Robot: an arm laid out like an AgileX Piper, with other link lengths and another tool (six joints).
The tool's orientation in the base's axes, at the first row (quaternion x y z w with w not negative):
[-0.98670 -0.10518 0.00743 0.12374]
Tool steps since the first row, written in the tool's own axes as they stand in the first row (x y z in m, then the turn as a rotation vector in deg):
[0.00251 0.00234 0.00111 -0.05 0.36 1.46]
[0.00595 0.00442 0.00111 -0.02 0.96 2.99]
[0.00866 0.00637 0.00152 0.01 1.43 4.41]
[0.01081 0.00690 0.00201 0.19 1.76 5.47]
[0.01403 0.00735 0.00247 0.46 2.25 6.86]
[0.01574 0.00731 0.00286 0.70 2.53 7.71]
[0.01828 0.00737 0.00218 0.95 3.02 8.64]
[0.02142 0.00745 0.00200 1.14 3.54 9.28]
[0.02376 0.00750 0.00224 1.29 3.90 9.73]
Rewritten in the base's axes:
[0.00289 -0.00142 -0.00162 -0.03 0.00 -1.50]
[0.00668 -0.00267 -0.00209 0.06 -0.19 -3.13]
[0.00972 -0.00385 -0.00294 0.12 -0.28 -4.63]
[0.01191 -0.00378 -0.00352 0.33 -0.30 -5.73]
[0.01513 -0.00343 -0.00404 0.63 -0.37 -7.20]
[0.01678 -0.00293 -0.00439 0.89 -0.38 -8.09]
[0.01930 -0.00262 -0.00372 1.20 -0.57 -9.11]
[0.02239 -0.00209 -0.00353 1.47 -0.86 -9.85]
[0.02468 -0.00159 -0.00374 1.67 -1.06 -10.37]

